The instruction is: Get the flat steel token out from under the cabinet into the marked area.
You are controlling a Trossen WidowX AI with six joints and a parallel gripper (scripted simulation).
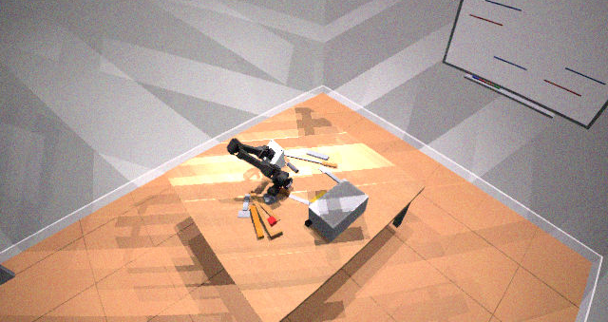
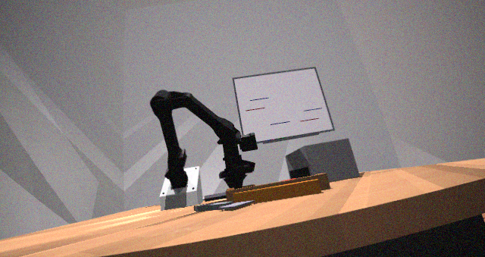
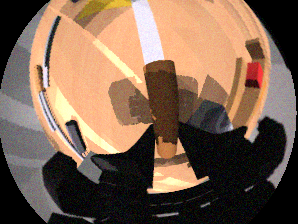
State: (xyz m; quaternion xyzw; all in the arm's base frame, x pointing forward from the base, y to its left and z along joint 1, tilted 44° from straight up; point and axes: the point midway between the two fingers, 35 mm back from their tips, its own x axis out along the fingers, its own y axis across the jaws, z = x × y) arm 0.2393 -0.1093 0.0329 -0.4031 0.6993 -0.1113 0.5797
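Right now my gripper tip is 8 cm to the left of the grey block, 1 cm below it and 1 cm short of it. The rest, counted from my gripper tip: orange bar (24 cm to the right, 11 cm ahead, 1 cm above); thin wooden stick (14 cm to the right, 3 cm ahead); red block (17 cm to the right, 16 cm ahead, 1 cm above).
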